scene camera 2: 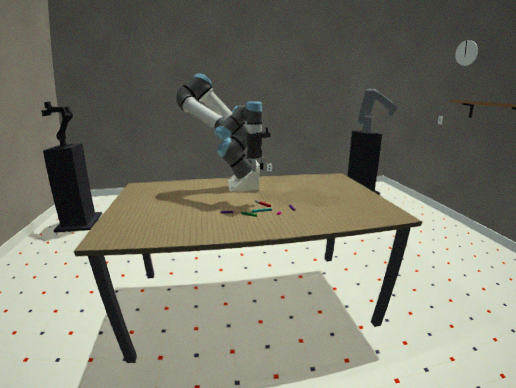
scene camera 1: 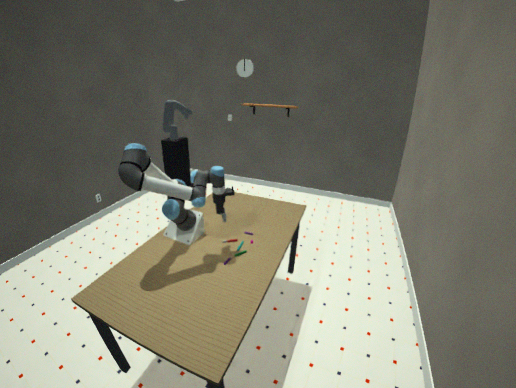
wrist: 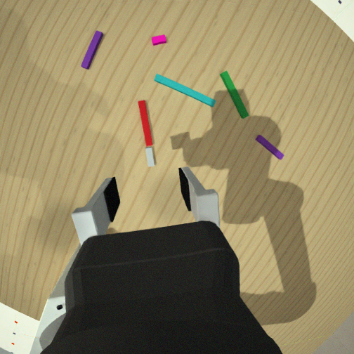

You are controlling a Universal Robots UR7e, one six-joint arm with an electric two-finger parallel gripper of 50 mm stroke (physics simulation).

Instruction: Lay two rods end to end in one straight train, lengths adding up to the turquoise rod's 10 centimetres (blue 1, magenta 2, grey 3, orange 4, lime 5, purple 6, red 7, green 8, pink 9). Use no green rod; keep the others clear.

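Places are measured from the arm's base along level axes (x ahead, y right, z down), in centimetres.
Pixels of known places: gripper, fingertip midpoint: [scene camera 2: 258,170] [scene camera 1: 224,219]; arm's base at its link origin: [scene camera 2: 246,170] [scene camera 1: 186,220].
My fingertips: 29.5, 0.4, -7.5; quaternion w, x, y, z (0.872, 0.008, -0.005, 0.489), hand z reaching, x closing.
For each thing: its middle in the pictures, then the offset to it from my fingertips, as dx, dy, dz. Level surfaces: height alone.
- red rod at the middle of its body: [scene camera 2: 265,204] [scene camera 1: 232,240] +3.9, -2.9, +17.4
- short grey rod at the middle of its body: [scene camera 2: 257,201] [scene camera 1: 224,241] -0.7, -0.1, +17.4
- turquoise rod at the middle of its body: [scene camera 2: 262,210] [scene camera 1: 240,245] +11.1, +0.6, +17.4
- green rod at the middle of its body: [scene camera 2: 248,214] [scene camera 1: 240,253] +14.1, +8.0, +17.4
- magenta rod at the middle of its body: [scene camera 2: 279,213] [scene camera 1: 251,241] +16.5, -6.4, +17.4
- table at its surface level: dz +17.9
The red rod [scene camera 1: 230,241] [scene camera 2: 264,204] [wrist: 145,123] and the short grey rod [scene camera 1: 224,242] [scene camera 2: 257,201] [wrist: 150,157] lie flat end to end, nearly in one line; their facing ends touch or almost touch. The turquoise rod [scene camera 1: 240,245] [scene camera 2: 262,210] [wrist: 185,90] lies slanted, apart from them. The green rod [scene camera 1: 241,253] [scene camera 2: 249,214] [wrist: 234,95] lies beyond the turquoise rod. My gripper [scene camera 1: 224,218] [wrist: 148,185] is open and empty, above the table near the grey rod's free end in the wrist view.
A magenta rod [scene camera 1: 251,242] [scene camera 2: 279,213] [wrist: 159,40] and a purple rod [scene camera 1: 248,233] [scene camera 2: 292,207] [wrist: 92,50] lie apart at the top of the wrist view. Another purple rod [scene camera 1: 227,261] [scene camera 2: 227,212] [wrist: 270,147] lies at its right. The arm's shadow crosses the table [scene camera 1: 190,320] [scene camera 2: 165,230].
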